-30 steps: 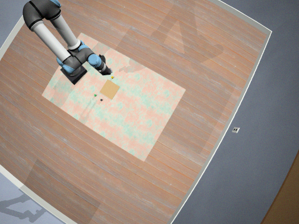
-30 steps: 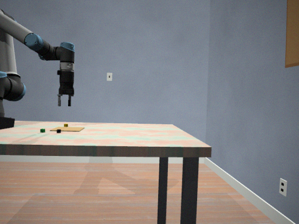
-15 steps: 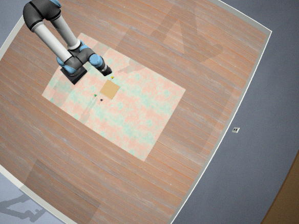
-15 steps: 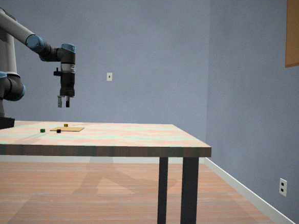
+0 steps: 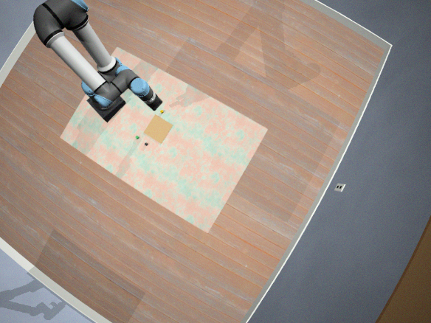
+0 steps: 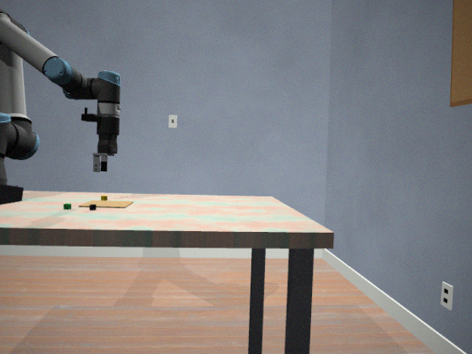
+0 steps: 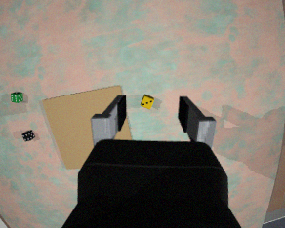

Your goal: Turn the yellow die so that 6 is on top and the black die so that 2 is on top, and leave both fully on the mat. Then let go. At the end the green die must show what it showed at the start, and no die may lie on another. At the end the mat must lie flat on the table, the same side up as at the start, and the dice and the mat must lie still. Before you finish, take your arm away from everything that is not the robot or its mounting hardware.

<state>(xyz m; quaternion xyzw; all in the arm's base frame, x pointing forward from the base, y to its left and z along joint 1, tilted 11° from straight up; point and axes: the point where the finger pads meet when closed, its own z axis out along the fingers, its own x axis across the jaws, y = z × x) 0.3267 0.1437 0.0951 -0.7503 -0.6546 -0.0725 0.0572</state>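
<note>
The yellow die lies 11 cm below my hand, 2 cm ahead of it and 1 cm to the right of it. The rest, counted from my hand: black die 24 cm to the right, 11 cm below, 6 cm ahead; tan mat 12 cm below, 11 cm to the right, 6 cm ahead; green die 24 cm to the right, 11 cm below, 2 cm behind.
</note>
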